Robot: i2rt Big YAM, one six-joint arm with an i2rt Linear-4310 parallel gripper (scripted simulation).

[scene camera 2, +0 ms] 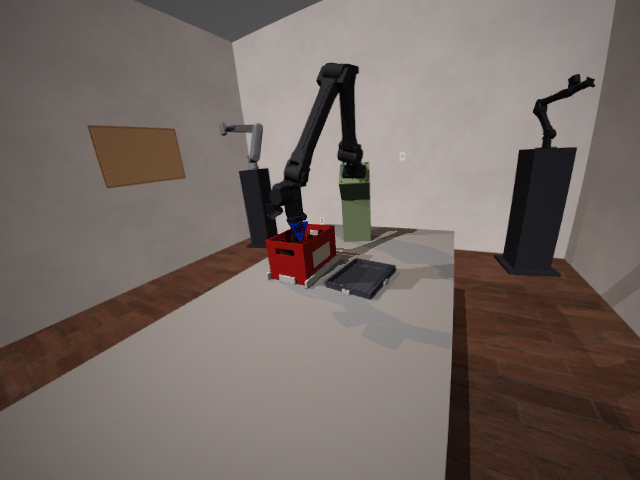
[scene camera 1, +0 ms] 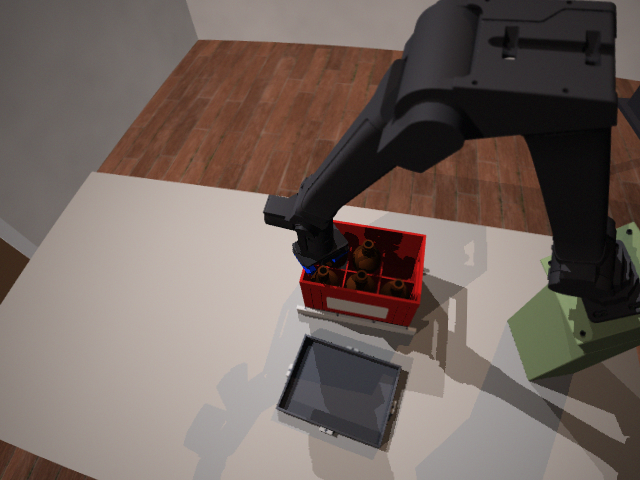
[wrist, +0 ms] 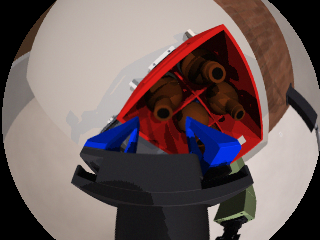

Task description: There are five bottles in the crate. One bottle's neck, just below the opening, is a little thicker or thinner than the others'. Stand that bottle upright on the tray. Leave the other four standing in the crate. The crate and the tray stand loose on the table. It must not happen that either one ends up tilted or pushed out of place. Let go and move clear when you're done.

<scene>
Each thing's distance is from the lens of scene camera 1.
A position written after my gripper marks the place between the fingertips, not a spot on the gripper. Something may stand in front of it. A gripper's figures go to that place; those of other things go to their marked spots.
my gripper [scene camera 1: 322,266]: 0.82 m
dark grey tray [scene camera 1: 331,386]: 0.92 m
crate [scene camera 1: 404,258]: 0.99 m
pale strip [scene camera 1: 300,309]: 0.95 m
</scene>
